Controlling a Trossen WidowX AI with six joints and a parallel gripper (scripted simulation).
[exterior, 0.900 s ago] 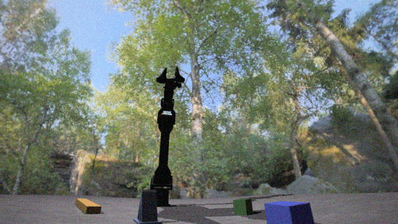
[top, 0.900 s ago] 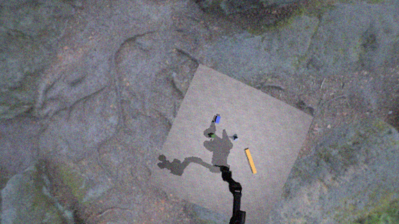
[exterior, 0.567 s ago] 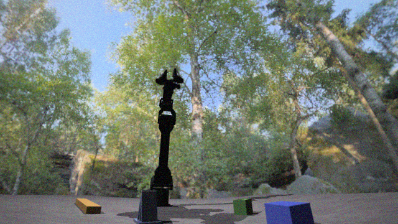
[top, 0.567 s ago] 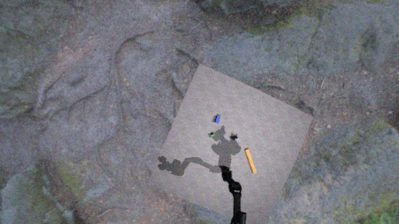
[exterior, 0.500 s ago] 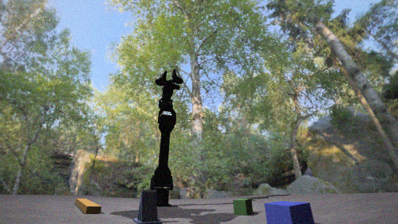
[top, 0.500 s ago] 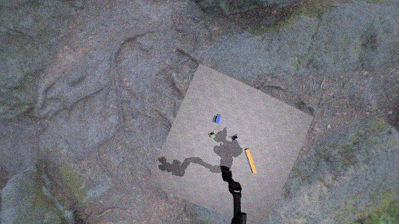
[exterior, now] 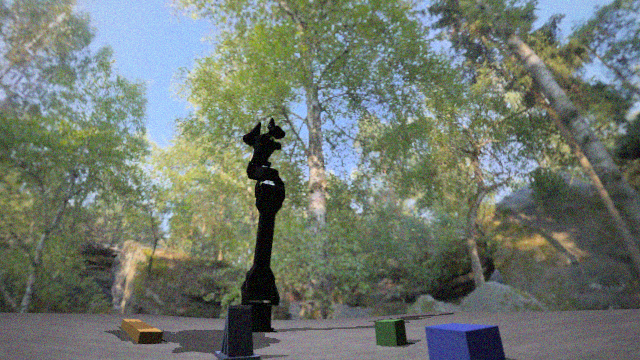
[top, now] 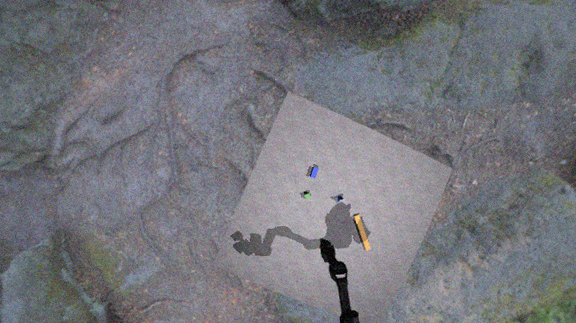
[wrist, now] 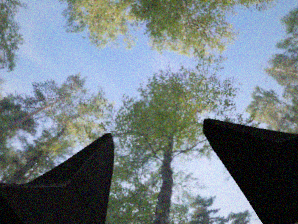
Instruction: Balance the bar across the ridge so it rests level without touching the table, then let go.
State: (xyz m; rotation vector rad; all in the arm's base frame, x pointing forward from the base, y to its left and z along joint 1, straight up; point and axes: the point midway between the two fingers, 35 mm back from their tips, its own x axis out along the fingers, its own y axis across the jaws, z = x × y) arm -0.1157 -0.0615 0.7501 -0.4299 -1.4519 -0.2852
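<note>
The bar lies 78 cm below my gripper tip, 29 cm ahead of it and 14 cm to the right of it. Also, from my gripper tip: blue cube 77 cm below, 53 cm ahead, 33 cm to the left; green cube 77 cm below, 38 cm ahead, 31 cm to the left.
</note>
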